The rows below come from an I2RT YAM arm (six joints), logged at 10 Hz.
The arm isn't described. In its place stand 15 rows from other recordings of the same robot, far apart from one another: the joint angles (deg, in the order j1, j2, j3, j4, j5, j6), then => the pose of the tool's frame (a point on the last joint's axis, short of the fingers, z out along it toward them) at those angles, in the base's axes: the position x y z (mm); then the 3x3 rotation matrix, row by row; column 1 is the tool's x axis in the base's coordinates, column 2 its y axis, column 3 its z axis.
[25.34 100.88 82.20 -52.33 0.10 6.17] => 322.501 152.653 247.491; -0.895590 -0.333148 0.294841; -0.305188 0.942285 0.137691; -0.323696 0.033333 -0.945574
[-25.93 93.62 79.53 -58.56 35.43 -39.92] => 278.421 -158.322 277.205; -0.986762 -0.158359 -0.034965; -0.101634 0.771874 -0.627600; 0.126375 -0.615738 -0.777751
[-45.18 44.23 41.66 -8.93 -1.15 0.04] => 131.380 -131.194 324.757; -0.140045 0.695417 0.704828; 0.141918 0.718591 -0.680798; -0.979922 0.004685 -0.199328
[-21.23 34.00 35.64 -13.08 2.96 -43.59] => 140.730 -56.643 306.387; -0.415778 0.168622 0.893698; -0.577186 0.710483 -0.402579; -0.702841 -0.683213 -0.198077
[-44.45 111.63 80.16 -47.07 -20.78 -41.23] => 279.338 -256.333 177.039; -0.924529 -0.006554 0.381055; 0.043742 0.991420 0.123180; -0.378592 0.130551 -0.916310
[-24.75 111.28 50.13 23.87 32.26 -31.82] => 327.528 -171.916 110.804; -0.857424 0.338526 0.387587; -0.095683 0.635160 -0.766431; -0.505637 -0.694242 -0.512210
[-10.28 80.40 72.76 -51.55 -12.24 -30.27] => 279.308 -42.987 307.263; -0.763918 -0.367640 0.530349; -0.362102 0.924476 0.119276; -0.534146 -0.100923 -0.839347
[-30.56 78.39 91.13 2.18 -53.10 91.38] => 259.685 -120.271 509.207; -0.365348 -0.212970 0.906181; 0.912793 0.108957 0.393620; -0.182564 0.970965 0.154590
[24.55 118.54 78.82 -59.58 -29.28 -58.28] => 316.534 163.729 131.337; -0.224834 -0.916302 -0.331420; -0.918391 0.085625 0.386299; -0.325589 0.391227 -0.860775
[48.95 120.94 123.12 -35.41 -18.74 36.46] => 312.096 375.810 350.185; -0.818717 -0.502455 0.277923; -0.083244 0.582769 0.808363; -0.568130 0.638685 -0.518950
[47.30 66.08 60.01 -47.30 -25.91 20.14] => 141.958 176.777 303.501; -0.799432 -0.599228 0.042821; -0.409652 0.595878 0.690735; -0.439425 0.534654 -0.721839
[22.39 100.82 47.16 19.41 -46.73 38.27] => 308.570 155.156 155.631; -0.914932 -0.319580 0.246511; 0.082231 0.450358 0.889053; -0.395142 0.833695 -0.385767
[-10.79 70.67 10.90 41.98 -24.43 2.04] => 208.188 -24.688 148.633; -0.307640 -0.205573 0.929030; 0.091623 0.965445 0.243971; -0.947081 0.160176 -0.278174
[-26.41 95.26 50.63 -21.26 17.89 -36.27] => 268.105 -145.357 148.504; -0.976000 -0.051747 0.211532; -0.143887 0.882360 -0.448038; -0.163463 -0.467722 -0.868629
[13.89 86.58 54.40 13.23 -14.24 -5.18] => 333.967 91.608 262.095; -0.272561 -0.485121 0.830884; -0.157548 0.874427 0.458863; -0.949152 -0.005836 -0.314765
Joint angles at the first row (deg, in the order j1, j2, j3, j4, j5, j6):
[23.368 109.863 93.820 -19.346 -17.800 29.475]
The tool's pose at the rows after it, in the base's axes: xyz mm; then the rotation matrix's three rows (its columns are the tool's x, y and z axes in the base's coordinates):
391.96 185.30 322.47; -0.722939 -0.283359 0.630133; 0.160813 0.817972 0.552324; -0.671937 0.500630 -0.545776
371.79 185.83 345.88; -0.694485 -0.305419 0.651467; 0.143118 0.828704 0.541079; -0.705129 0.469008 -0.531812
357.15 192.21 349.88; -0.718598 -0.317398 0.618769; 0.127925 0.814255 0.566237; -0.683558 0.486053 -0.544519
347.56 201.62 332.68; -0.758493 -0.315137 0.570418; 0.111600 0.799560 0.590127; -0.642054 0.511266 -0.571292
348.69 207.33 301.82; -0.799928 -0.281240 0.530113; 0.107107 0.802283 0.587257; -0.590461 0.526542 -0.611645
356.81 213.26 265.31; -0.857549 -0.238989 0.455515; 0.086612 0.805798 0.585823; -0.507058 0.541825 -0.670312
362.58 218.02 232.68; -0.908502 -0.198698 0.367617; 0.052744 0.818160 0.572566; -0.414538 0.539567 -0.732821
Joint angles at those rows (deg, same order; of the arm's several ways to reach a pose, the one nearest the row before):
[24.144 105.844 95.742 -24.170 -14.257 27.162]
[25.539 101.845 95.638 -26.724 -11.967 25.981]
[27.176 99.995 94.689 -28.635 -12.775 26.951]
[28.894 99.316 90.686 -27.431 -13.948 28.575]
[29.476 100.756 86.424 -24.848 -14.501 30.191]
[29.462 104.835 84.756 -24.310 -16.620 31.257]
[29.488 109.172 84.695 -26.128 -18.508 31.333]

